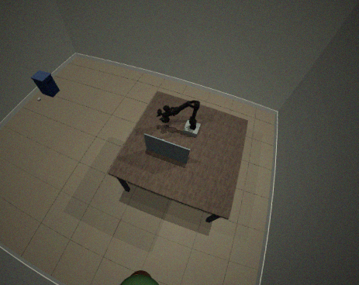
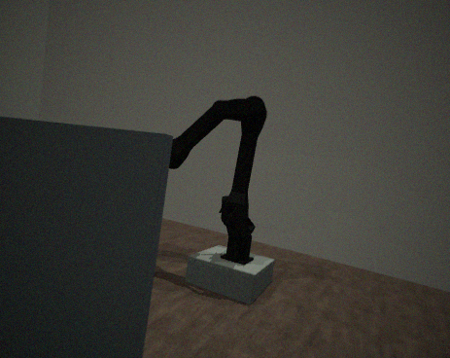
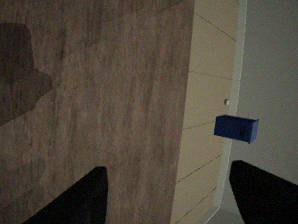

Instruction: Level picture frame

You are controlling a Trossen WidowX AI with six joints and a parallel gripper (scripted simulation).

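My gripper tip is 33 cm short of the grey picture frame, 24 cm to the right of it and 4 cm below it. From my gripper tip the other things lie so: blue-grey wall panel (34 cm ahead, 26 cm to the left, 3 cm above).
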